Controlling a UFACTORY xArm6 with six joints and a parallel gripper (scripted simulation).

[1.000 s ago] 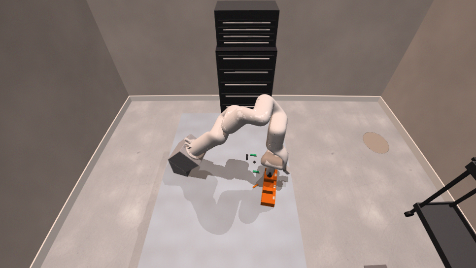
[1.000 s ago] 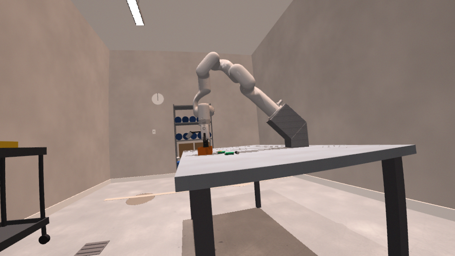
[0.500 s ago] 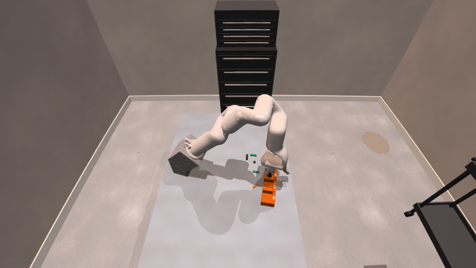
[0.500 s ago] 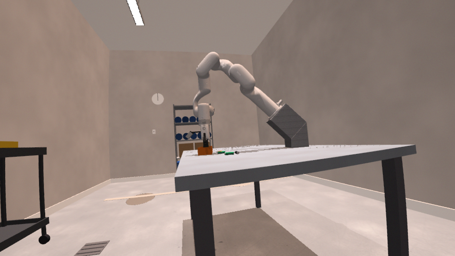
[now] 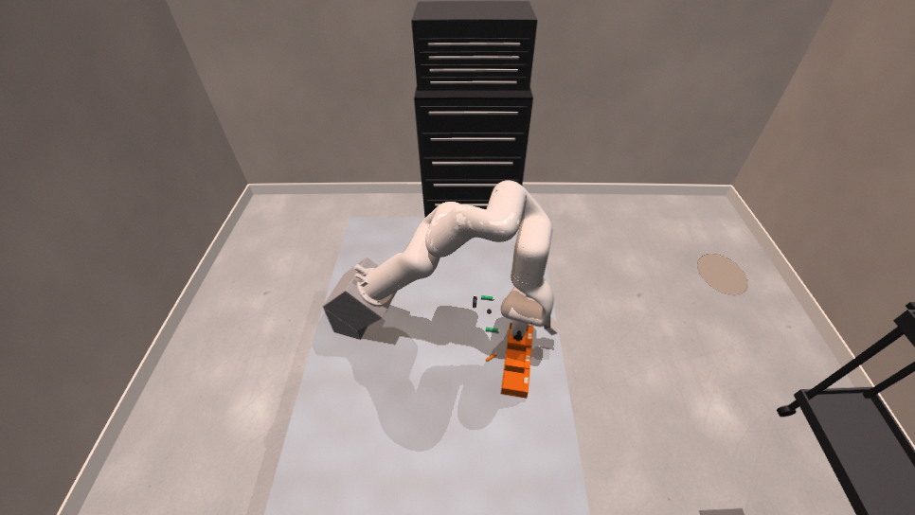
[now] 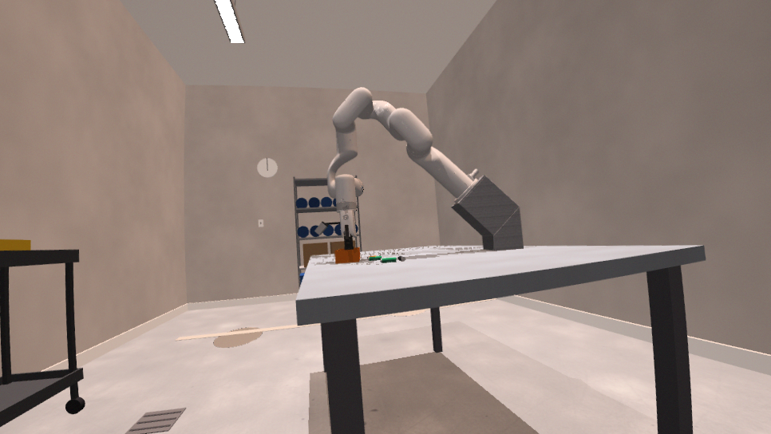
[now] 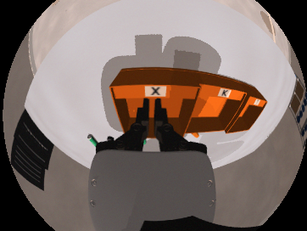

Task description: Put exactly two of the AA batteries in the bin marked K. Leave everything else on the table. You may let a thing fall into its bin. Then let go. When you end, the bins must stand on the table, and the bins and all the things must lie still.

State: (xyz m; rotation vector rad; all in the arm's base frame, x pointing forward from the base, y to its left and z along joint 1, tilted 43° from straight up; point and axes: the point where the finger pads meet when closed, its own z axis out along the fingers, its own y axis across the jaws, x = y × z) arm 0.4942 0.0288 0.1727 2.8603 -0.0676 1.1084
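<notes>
The dark AA battery is 170 mm behind my hand, 150 mm to the left of it and 30 mm below it. Also, from my hand: orange bin row: 90 mm to the right, 20 mm below; then small orange piece: 90 mm behind, 80 mm to the right, 30 mm below.
</notes>
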